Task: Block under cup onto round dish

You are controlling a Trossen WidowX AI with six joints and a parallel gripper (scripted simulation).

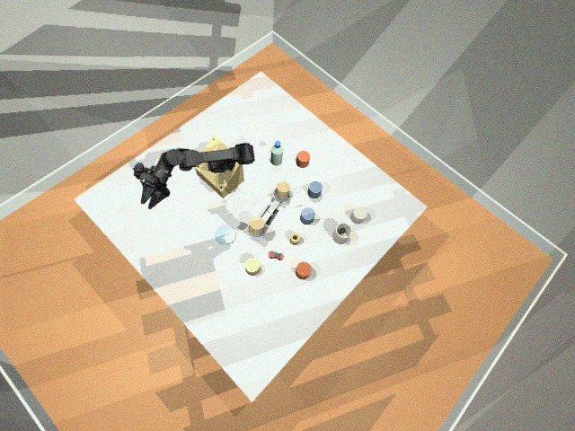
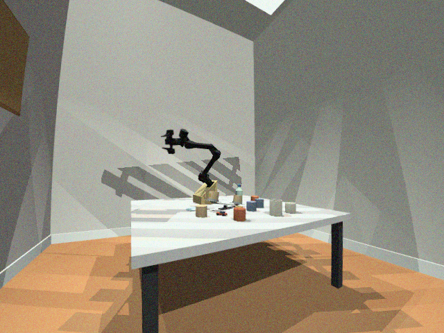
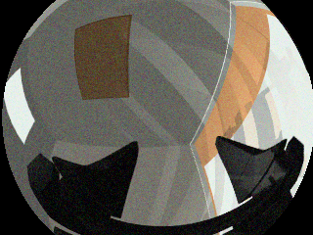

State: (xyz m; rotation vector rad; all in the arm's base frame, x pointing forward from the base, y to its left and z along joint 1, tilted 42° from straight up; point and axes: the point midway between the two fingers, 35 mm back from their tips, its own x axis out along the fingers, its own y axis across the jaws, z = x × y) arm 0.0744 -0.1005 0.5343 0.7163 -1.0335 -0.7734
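Now: the dark grey block 20 cm ahead of my gripper tip, 56 cm to the left of it and 46 cm below it. The rest, counted from my gripper tip: balance beam: 23 cm ahead, 43 cm to the left, 46 cm below; then red toy car: 39 cm ahead, 28 cm to the left, 48 cm below; then round pale blue dish: 13 cm ahead, 20 cm to the left, 49 cm below.
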